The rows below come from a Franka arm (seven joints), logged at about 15 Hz.
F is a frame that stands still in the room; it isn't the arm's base.
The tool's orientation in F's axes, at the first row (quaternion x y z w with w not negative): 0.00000 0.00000 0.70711 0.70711
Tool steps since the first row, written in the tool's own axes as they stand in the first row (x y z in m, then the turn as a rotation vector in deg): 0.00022 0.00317 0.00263 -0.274 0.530 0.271; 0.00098 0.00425 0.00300 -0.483 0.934 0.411; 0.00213 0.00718 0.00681 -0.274 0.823 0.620; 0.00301 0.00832 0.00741 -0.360 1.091 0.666; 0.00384 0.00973 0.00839 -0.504 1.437 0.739; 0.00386 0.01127 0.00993 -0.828 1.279 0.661; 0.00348 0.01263 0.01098 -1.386 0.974 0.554
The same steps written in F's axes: -0.00317 0.00022 0.00263 -0.530 -0.274 0.271; -0.00425 0.00098 0.00300 -0.934 -0.483 0.411; -0.00718 0.00213 0.00681 -0.823 -0.274 0.620; -0.00832 0.00301 0.00741 -1.091 -0.360 0.666; -0.00973 0.00384 0.00839 -1.437 -0.504 0.739; -0.01127 0.00386 0.00993 -1.279 -0.828 0.661; -0.01263 0.00348 0.01098 -0.974 -1.386 0.554
